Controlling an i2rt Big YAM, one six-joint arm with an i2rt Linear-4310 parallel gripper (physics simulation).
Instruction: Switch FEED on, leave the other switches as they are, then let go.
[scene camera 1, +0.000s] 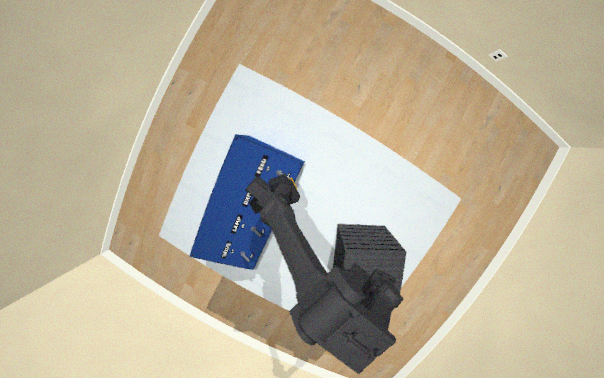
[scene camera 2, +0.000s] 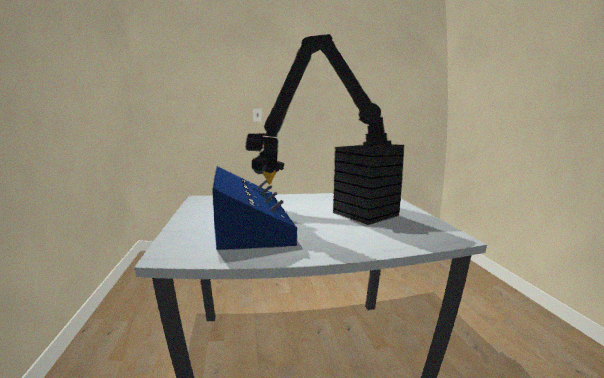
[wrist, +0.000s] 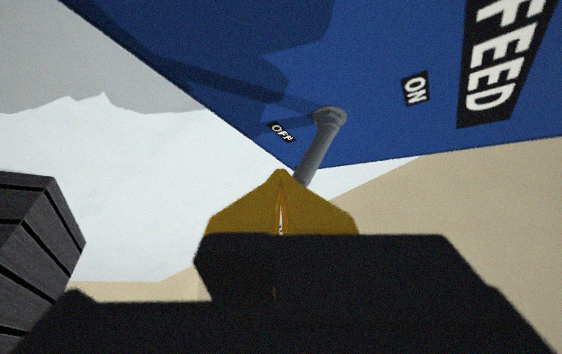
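Seen in the pictures: gripper, fingertip midpoint: (scene camera 1: 290, 178) (scene camera 2: 269, 184) (wrist: 280, 176); arm's base at its link origin: (scene camera 1: 376, 288) (scene camera 2: 376, 145).
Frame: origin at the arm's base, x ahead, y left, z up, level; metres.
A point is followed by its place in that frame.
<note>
The blue switch box (scene camera 1: 215, 205) @(x 0.607, y 0.065, z -0.119 m) (scene camera 2: 250, 227) @(x 0.508, y 0.297, z -0.226 m) (wrist: 380, 40) @(x 0.498, y -0.102, z -0.183 m) has a sloped face. The FEED lever (scene camera 1: 279, 173) @(x 0.465, y -0.139, z -0.185 m) (wrist: 318, 150) @(x 0.453, y -0.135, z -0.178 m) leans toward its OFF label (wrist: 281, 132) @(x 0.432, y -0.139, z -0.218 m), away from the ON label (wrist: 415, 88) @(x 0.508, y -0.133, z -0.178 m). My gripper (scene camera 1: 292, 180) @(x 0.420, y -0.143, z -0.182 m) (scene camera 2: 270, 182) @(x 0.420, y -0.143, z -0.182 m) (wrist: 280, 176) @(x 0.420, y -0.143, z -0.182 m) is shut and empty. Its yellow tips are beside the FEED lever's free end, on the OFF side; part of that end is hidden behind them, and I cannot tell if they touch. The LAMP lever (scene camera 1: 256, 231) @(x 0.434, y 0.096, z -0.179 m) and VALVE lever (scene camera 1: 245, 256) @(x 0.424, y 0.215, z -0.180 m) stand farther along the box. The DRIVE lever is hidden by the arm in scene camera 1.
The black ribbed pedestal (scene camera 1: 371, 240) @(x 0.068, y -0.108, z -0.113 m) (scene camera 2: 369, 185) @(x 0.073, y 0.115, z -0.143 m) (wrist: 37, 235) @(x 0.127, y -0.078, z -0.237 m) under the arm stands on the white table (scene camera 1: 320, 135) @(x 0.405, y -0.332, z -0.295 m) (scene camera 2: 320, 255) @(x 0.311, y 0.366, z -0.295 m), to the right of the box in scene camera 2. The arm reaches over the DRIVE part of the box.
</note>
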